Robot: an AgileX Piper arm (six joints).
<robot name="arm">
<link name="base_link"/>
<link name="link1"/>
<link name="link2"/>
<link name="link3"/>
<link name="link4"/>
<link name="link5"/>
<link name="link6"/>
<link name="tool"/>
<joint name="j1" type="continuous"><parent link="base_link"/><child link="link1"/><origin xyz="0 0 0.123" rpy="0 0 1.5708"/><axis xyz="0 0 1"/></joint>
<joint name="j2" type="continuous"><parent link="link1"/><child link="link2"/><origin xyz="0 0 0" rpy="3.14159 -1.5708 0"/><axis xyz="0 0 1"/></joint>
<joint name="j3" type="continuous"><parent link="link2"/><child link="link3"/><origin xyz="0.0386 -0.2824 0" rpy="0 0 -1.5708"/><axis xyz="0 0 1"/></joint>
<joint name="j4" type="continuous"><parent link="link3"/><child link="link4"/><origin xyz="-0.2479 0.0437 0" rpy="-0.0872 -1.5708 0"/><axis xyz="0 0 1"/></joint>
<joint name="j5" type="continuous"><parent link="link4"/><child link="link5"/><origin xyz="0 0 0" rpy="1.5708 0 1.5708"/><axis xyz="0 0 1"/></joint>
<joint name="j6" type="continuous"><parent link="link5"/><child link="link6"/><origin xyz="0 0.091 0" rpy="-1.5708 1.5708 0"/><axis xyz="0 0 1"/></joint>
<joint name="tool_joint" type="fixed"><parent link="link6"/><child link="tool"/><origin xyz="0 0 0" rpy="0 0 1.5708"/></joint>
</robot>
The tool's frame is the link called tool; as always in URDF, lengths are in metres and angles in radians. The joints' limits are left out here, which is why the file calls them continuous.
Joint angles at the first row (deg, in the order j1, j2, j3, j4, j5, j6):
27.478, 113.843, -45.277, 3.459, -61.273, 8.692
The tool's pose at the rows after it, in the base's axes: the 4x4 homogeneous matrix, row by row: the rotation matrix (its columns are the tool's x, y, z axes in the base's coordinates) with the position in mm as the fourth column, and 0 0 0 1 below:
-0.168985 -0.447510 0.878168 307.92; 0.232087 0.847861 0.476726 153.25; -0.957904 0.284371 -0.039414 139.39; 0 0 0 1
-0.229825 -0.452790 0.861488 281.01; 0.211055 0.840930 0.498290 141.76; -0.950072 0.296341 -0.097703 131.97; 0 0 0 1
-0.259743 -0.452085 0.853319 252.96; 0.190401 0.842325 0.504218 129.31; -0.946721 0.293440 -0.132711 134.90; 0 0 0 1
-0.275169 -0.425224 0.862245 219.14; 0.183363 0.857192 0.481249 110.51; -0.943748 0.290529 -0.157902 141.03; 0 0 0 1
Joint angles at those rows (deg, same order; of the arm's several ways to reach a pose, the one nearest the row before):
25.728, 112.376, -38.265, -3.008, -66.882, 17.606
25.448, 109.954, -31.327, -4.933, -68.079, 18.718
25.449, 105.406, -24.399, -5.468, -68.444, 18.552
25.373, 98.896, -15.968, -4.017, -68.875, 17.960

